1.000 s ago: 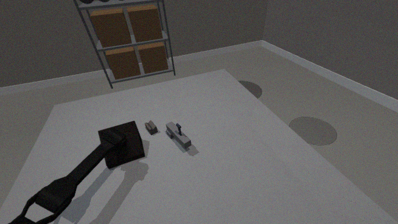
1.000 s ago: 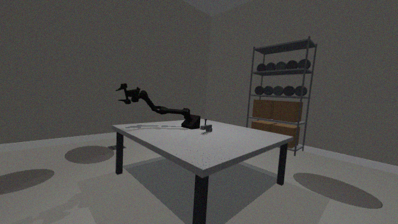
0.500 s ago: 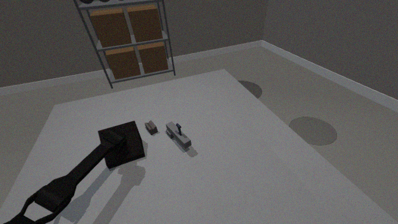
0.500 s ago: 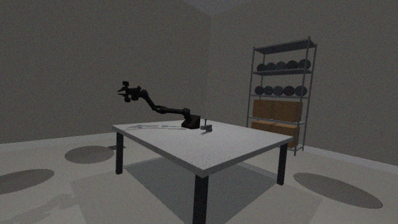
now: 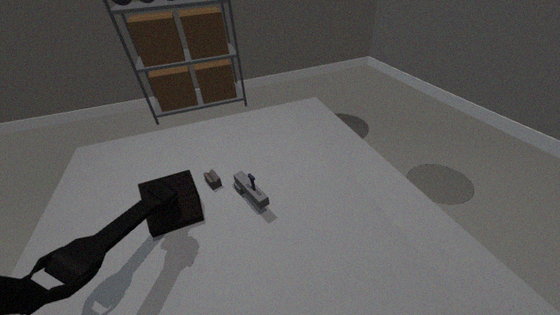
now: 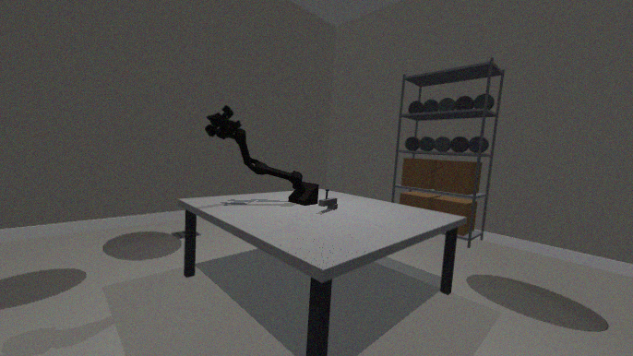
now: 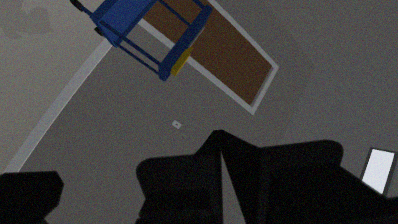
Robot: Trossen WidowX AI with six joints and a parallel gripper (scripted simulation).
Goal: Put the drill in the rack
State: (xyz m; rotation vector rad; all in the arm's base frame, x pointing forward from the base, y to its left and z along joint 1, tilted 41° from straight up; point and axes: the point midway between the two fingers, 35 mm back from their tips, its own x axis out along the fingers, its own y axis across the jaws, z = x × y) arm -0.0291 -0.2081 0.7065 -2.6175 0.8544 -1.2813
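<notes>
Now: gripper tip 230 mm short of the blue key, 630 mm to the right of it and 390 mm above it. Also, from my gripper tip: grey holder block (220 mm ahead, 660 mm to the left, 450 mm below); then rack (80 mm ahead, 780 mm to the left, 480 mm below); then drill (210 mm ahead, 680 mm to the left, 440 mm below).
</notes>
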